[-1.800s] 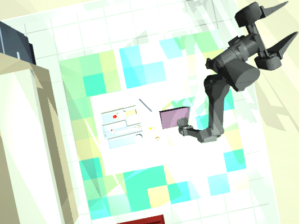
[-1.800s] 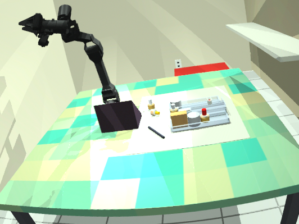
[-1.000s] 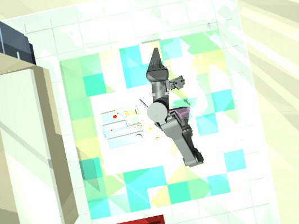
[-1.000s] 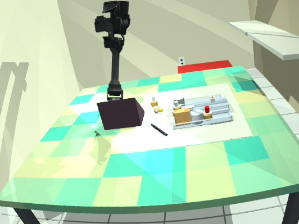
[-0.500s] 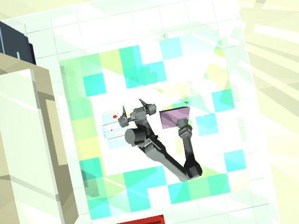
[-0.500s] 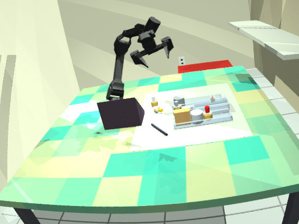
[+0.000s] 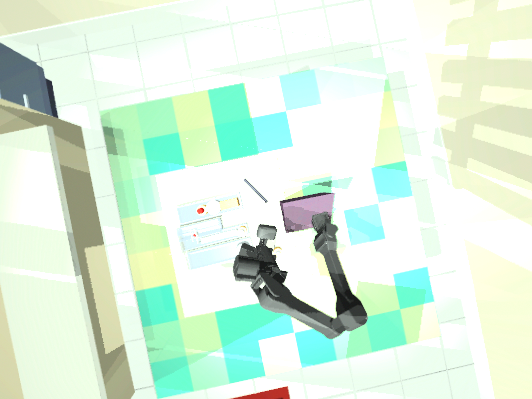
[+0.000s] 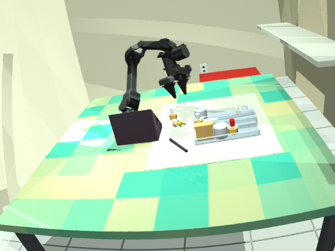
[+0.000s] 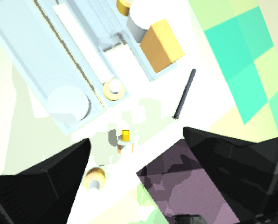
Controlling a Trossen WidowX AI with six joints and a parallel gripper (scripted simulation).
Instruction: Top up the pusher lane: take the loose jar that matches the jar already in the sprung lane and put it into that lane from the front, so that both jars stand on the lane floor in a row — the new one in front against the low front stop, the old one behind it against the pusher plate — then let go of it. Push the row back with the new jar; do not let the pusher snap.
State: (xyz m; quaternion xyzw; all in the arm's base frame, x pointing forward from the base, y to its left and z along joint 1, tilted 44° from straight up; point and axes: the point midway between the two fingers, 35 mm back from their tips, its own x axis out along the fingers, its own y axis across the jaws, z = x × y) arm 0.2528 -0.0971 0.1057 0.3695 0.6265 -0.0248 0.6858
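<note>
Right now the brown box is 150 mm to the right of my gripper tip, 110 mm below it and 80 mm ahead of it. Round my gripper tip: lane rack (210 mm ahead, 130 mm below, 60 mm to the right); then dark pen (180 mm to the right, 140 mm below, 40 mm behind).
</note>
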